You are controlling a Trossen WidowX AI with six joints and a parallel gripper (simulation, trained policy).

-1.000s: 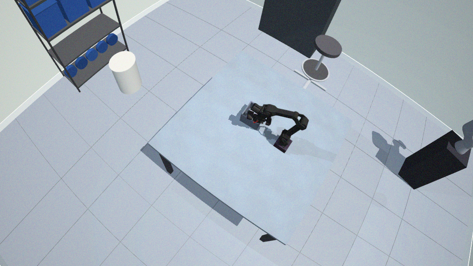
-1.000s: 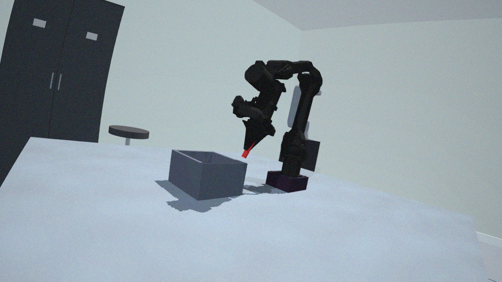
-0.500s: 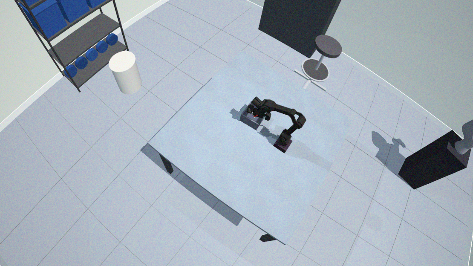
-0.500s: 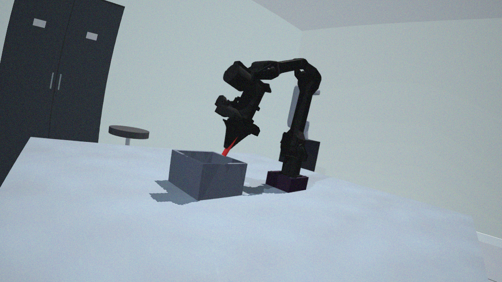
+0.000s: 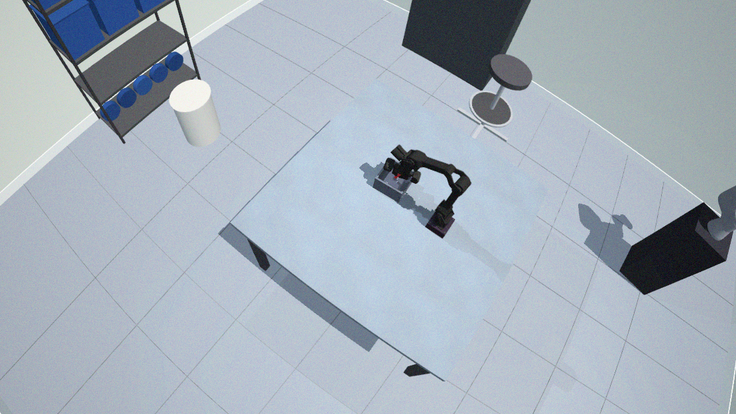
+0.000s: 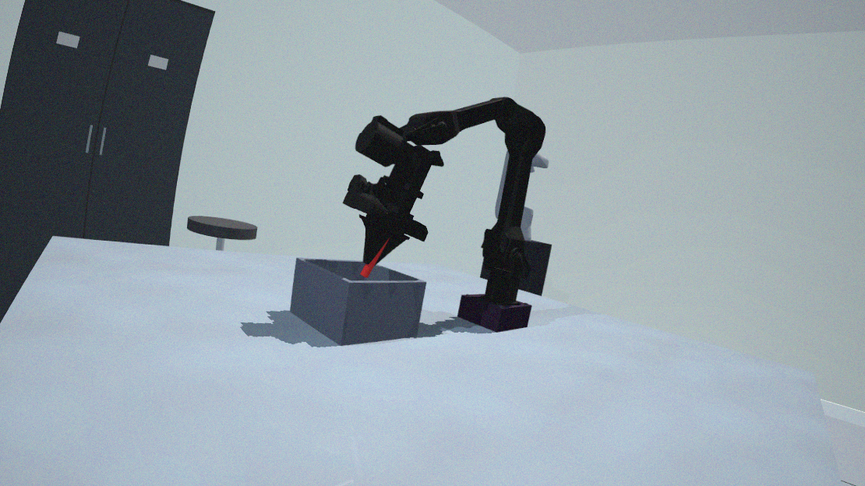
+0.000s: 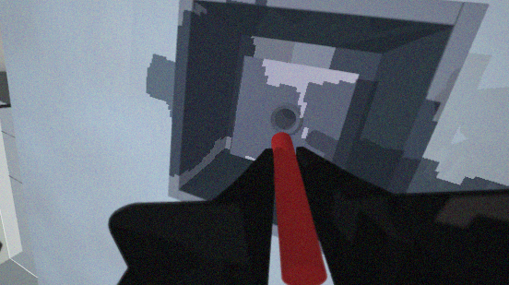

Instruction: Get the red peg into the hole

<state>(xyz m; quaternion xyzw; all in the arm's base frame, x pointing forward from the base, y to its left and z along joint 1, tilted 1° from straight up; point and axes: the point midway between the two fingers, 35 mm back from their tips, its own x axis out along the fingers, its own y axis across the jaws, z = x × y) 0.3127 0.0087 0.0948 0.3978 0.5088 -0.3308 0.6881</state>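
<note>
My gripper tip is now 2 cm below the red peg, 1 cm to the right of it and 1 cm past it. The rest, counted from my gripper tip: plate: 6 cm below, 1 cm to the right, 1 cm ahead; grey box: 8 cm below, 1 cm to the right, 1 cm ahead.
</note>
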